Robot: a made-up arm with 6 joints.
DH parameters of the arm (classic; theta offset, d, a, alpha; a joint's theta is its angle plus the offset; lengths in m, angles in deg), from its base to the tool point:
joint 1: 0 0.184 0 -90
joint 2: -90 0 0.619 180
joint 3: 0 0 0 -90
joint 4: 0 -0.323 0 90
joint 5: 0 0.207 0 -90
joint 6: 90 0 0 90
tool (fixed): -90 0 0 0
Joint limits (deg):
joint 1: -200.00..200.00
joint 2: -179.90..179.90
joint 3: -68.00..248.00
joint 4: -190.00..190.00
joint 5: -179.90..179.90
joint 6: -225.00..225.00
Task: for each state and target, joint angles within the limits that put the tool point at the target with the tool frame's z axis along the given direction. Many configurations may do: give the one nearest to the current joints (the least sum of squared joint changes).
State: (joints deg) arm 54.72 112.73 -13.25 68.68 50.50 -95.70
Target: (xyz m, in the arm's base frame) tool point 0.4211 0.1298 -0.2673 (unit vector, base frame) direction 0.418 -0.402 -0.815
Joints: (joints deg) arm 28.38 101.26 -46.88 65.47 57.79 -109.33
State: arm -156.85 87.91 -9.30 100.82 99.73 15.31
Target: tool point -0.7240 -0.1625 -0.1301 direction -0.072 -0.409 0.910
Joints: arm -167.65 85.50 -18.15 91.07 67.31 3.10
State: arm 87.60 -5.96 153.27 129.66 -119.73 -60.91
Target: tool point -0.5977 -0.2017 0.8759 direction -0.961 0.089 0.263
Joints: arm 36.69 -29.88 110.13 160.71 -92.53 -44.02
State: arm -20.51 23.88 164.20 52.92 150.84 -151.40
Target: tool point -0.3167 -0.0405 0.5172 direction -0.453 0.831 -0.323
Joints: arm -1.18 -5.64 190.36 76.87 147.26 -180.60
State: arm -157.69 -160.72 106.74 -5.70 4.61 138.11
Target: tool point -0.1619 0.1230 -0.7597 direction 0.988 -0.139 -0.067
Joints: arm -136.18 -179.48 105.89 -14.00 -7.18 142.19
